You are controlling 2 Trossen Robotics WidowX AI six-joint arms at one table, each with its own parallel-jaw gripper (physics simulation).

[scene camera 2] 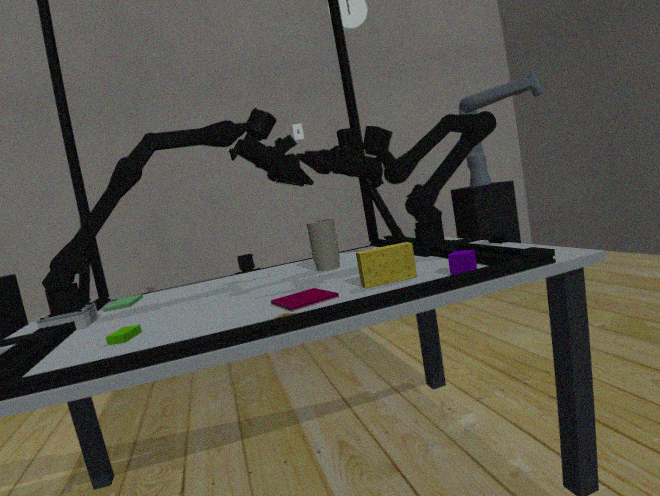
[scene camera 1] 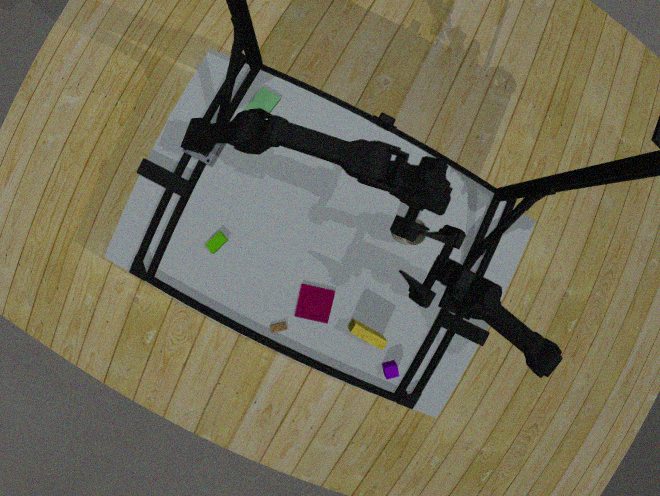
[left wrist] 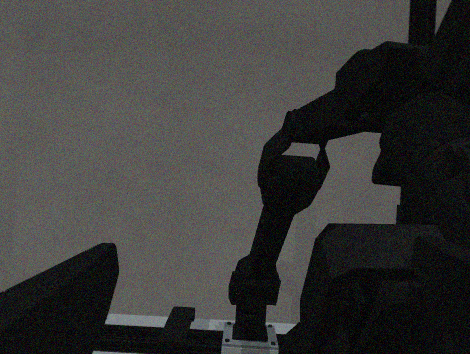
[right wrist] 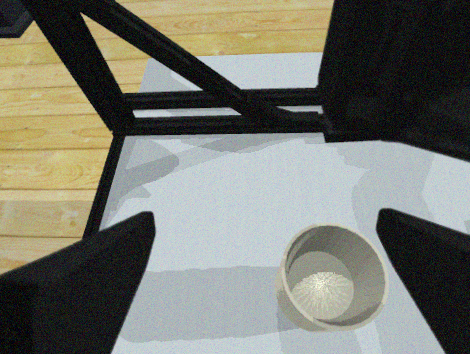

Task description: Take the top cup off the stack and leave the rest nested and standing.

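Seen in the pictures: left gripper, between the fingertips: (scene camera 2: 300, 154) (scene camera 1: 410, 251) (left wrist: 265, 253); right gripper, between the fingertips: (scene camera 2: 308, 184) (right wrist: 265, 220); left arm's base, origin of its link: (scene camera 2: 431, 243); right arm's base, origin of its link: (scene camera 2: 67, 311) (scene camera 1: 203, 142) (left wrist: 249, 333).
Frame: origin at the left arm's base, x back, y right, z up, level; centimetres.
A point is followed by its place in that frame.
Observation:
A beige cup stack (scene camera 2: 323, 246) (right wrist: 285, 300) stands upright on the table, its cups nested. In scene camera 1 the right gripper mostly hides it. The right wrist view looks down into the top cup, which lies nearer the right-hand finger. My right gripper (scene camera 1: 434, 209) {x -25.5, y 15.9, z 20.9 cm} (scene camera 2: 305, 179) {x -25.5, y 15.9, z 20.9 cm} (right wrist: 265, 220) {x -25.5, y 15.9, z 20.9 cm} is open and empty, tilted downward well above the stack. My left gripper (scene camera 1: 414, 253) {x -29.5, y 4.3, z 27.8 cm} (scene camera 2: 304, 156) {x -29.5, y 4.3, z 27.8 cm} is open and empty, roughly level and high above the table. It is close to the right gripper. The stack does not show in the left wrist view.
A yellow block (scene camera 1: 368, 334) {x -23.7, y -19.9, z 4.9 cm} (scene camera 2: 386, 265) {x -23.7, y -22.0, z 1.5 cm}, a purple cube (scene camera 1: 390, 369) {x -11.7, y -28.1, z 1.9 cm} (scene camera 2: 462, 262) {x -12.1, y -30.5, z 0.3 cm}, a magenta square (scene camera 1: 314, 302) {x -40.7, y -18.5, z -1.3 cm} (scene camera 2: 305, 298) {x -40.6, y -20.7, z -1.3 cm}, a small tan piece (scene camera 1: 278, 325) {x -47.6, y -29.3, z -1.3 cm}, a green block (scene camera 1: 216, 242) {x -73.9, y -14.2, z -0.6 cm} (scene camera 2: 123, 334) {x -73.6, y -17.4, z -0.7 cm} and a pale green pad (scene camera 1: 265, 99) {x -79.1, y 30.5, z -1.2 cm} (scene camera 2: 122, 302) {x -79.5, y 24.9, z -1.1 cm} lie on the table. Black rails edge it.

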